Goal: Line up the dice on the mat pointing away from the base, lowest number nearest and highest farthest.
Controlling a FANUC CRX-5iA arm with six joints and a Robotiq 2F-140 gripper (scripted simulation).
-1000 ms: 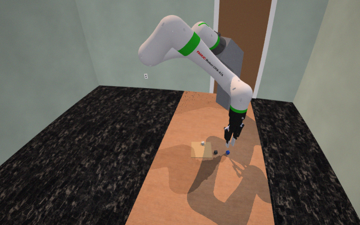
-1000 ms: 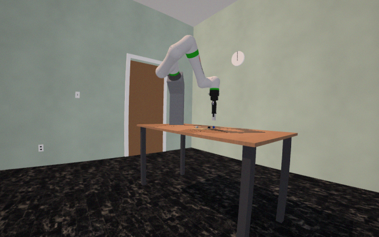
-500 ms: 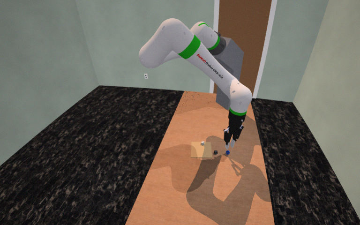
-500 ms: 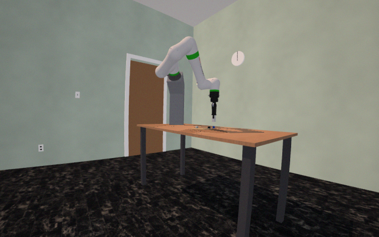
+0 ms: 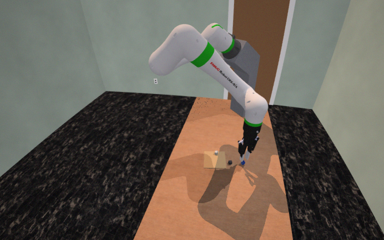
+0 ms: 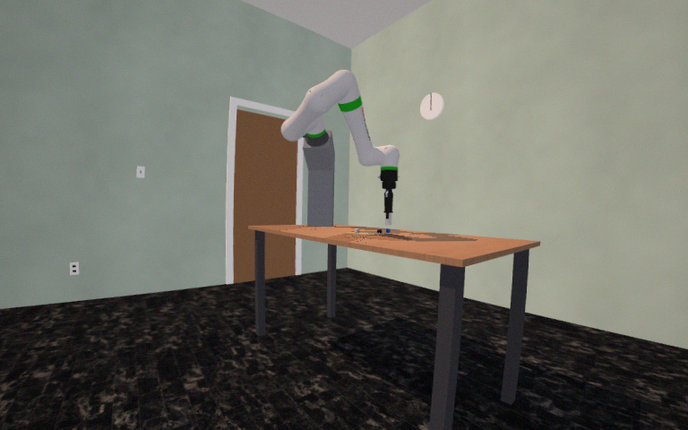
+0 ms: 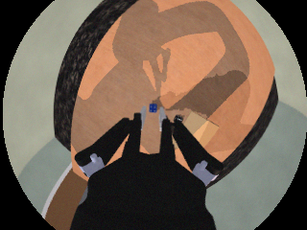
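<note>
Right now the blue die is 60 mm below my hand. Round my hand: tan mat: 170 mm to the right, 70 mm below, 60 mm behind; white die: 150 mm to the right, 110 mm behind, 60 mm below; black die: 80 mm to the right, 60 mm below, 10 mm behind.
</note>
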